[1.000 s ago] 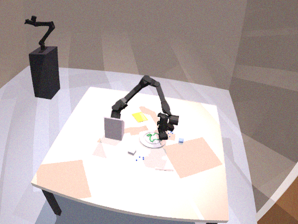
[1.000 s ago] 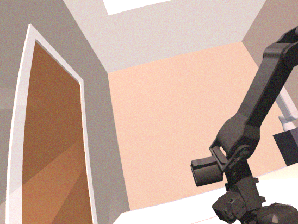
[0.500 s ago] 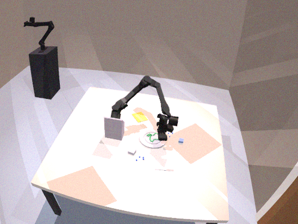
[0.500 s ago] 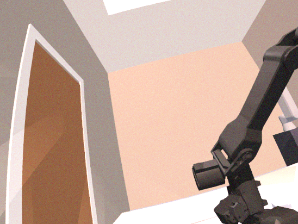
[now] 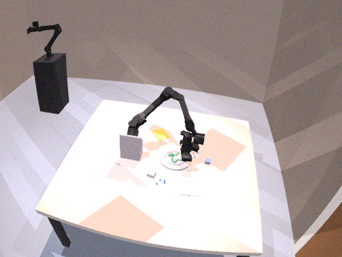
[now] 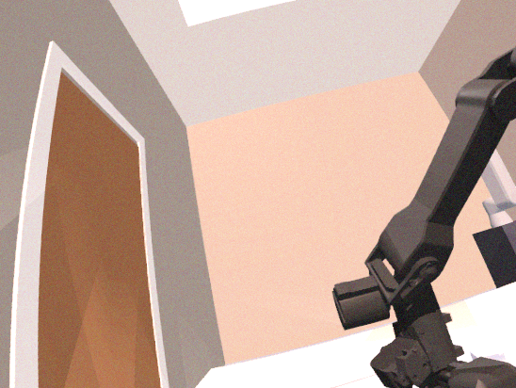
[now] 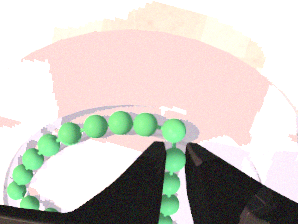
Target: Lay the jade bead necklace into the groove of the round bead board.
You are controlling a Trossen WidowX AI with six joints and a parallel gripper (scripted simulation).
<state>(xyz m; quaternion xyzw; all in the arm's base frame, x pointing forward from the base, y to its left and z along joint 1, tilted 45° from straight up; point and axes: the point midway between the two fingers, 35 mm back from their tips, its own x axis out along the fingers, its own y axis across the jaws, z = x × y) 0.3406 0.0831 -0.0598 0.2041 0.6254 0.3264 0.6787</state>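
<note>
The round white bead board is 60 mm behind my gripper tip, 10 mm to the left of it and 10 mm below it. From my gripper tip the other things lie so: thin rod (280 mm to the right, 60 mm ahead, 10 mm below); then blue block (160 mm ahead, 30 mm to the left, 10 mm below); then cream block (250 mm to the left, 70 mm ahead).
</note>
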